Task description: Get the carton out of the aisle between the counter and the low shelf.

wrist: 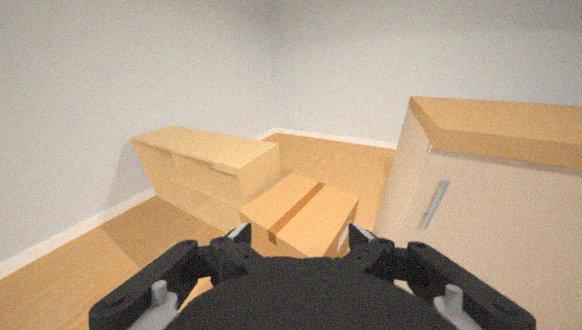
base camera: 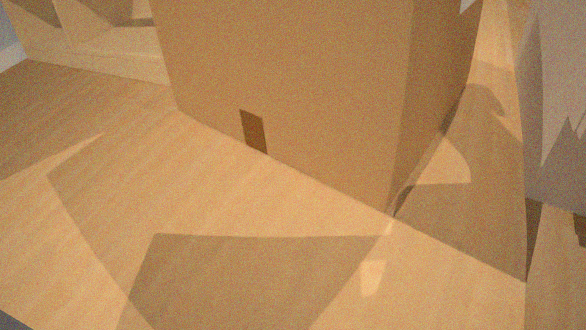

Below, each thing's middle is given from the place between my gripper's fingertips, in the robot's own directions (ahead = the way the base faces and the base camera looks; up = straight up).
Scene:
Right now the cardboard carton (base camera: 354, 101) is 59 cm ahead of my hand, 3 cm to the right of it and 67 cm below it.

